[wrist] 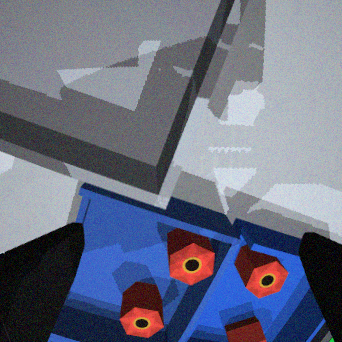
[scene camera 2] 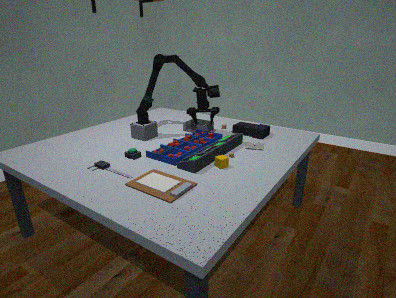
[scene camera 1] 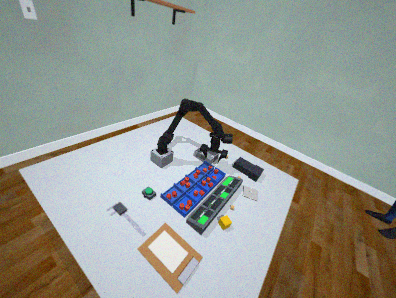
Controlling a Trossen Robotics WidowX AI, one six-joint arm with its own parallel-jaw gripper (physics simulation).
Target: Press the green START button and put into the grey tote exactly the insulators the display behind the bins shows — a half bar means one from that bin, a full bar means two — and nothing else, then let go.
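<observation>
My gripper (scene camera 1: pixel 214 159) (scene camera 2: pixel 204 124) (wrist: pixel 194 240) is open and empty, pointing down over the far end of the blue bins (scene camera 1: pixel 176 202) (scene camera 2: pixel 162 158) (wrist: pixel 100 215), beside the grey tote (scene camera 1: pixel 201 154) (scene camera 2: pixel 189 126) (wrist: pixel 100 155). In the wrist view, two red insulators (wrist: pixel 192 265) (wrist: pixel 142 322) lie in one bin between the fingers and two more (wrist: pixel 267 280) (wrist: pixel 245 330) in the neighbouring bin. The visible part of the tote floor shows no insulator. The dark display (scene camera 1: pixel 215 202) (scene camera 2: pixel 202 159) shows three green bars; their exact lengths are hard to tell. The green START button (scene camera 1: pixel 149 191) (scene camera 2: pixel 132 150) stands left of the bins.
A black box (scene camera 1: pixel 248 169) (scene camera 2: pixel 251 130) and a pale plate (scene camera 1: pixel 250 193) (scene camera 2: pixel 254 146) lie right of the display. A yellow cube (scene camera 1: pixel 225 222) (scene camera 2: pixel 221 161) stands in front of it. A caliper (scene camera 1: pixel 120 208) (scene camera 2: pixel 102 164) and a clipboard (scene camera 1: pixel 150 257) lie nearer the front.
</observation>
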